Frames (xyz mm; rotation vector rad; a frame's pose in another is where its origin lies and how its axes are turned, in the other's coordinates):
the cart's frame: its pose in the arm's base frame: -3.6 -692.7 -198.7 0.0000 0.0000 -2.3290
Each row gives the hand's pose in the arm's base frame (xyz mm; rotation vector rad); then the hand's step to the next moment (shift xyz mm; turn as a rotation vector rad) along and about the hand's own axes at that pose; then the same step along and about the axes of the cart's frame.
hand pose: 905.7 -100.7 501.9 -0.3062 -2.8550 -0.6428
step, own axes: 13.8 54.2 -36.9 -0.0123 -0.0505 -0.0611
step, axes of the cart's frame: -28.3 -19.4 57.6 0.0475 0.0567 0.0310
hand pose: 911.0 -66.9 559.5 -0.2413 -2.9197 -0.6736
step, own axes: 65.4 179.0 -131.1 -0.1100 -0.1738 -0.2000
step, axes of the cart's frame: -66.4 -88.0 203.3 0.1215 0.2451 0.0864
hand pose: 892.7 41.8 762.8 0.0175 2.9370 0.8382
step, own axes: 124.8 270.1 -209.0 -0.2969 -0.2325 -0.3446
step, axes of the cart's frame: 10.5 -191.1 309.1 0.0978 0.4628 0.1928
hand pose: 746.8 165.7 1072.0 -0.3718 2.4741 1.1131
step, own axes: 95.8 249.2 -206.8 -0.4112 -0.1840 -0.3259
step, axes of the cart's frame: 163.3 -168.4 242.9 -0.0011 0.4884 0.2658
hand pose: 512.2 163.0 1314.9 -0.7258 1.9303 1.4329
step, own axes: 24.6 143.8 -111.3 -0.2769 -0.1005 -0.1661
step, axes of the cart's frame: 147.8 -52.2 95.4 -0.0363 0.2828 0.1819
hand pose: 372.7 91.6 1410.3 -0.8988 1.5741 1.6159
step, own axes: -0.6 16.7 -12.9 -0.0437 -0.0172 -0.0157
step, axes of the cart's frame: 19.1 -1.0 8.8 -0.0141 0.0382 0.0282
